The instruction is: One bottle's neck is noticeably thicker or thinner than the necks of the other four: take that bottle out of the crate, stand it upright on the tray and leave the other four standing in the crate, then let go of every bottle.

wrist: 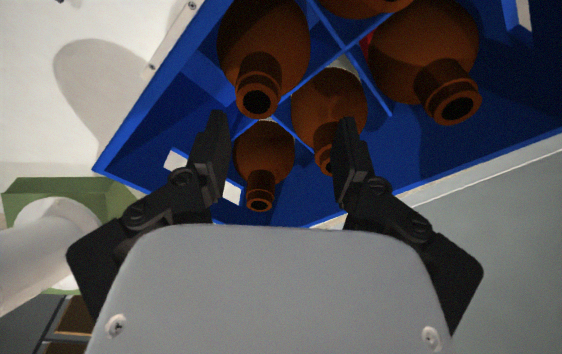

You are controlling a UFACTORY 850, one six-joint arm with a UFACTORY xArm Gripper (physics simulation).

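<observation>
Five brown bottles stand in the blue crate (405, 172): one at upper left (265, 45), one at right (422, 50), one in the middle (330, 97), a lower one (265, 150) that looks smaller, and one at the top edge (362, 6), mostly cut off. My gripper (282, 132) is open and empty over the crate. In the view its fingers lie on either side of the lower bottle, and the right finger covers part of the middle bottle's neck. I cannot tell from this angle which neck differs. I cannot make out the tray for certain.
Thin blue dividers (327, 25) cross inside the crate. A green block (100, 187) with a white cylinder (35, 255) is at the left. A pale strip with screws (172, 37) runs along the crate's upper-left side. A grey surface (505, 235) with a pale edge lies at right.
</observation>
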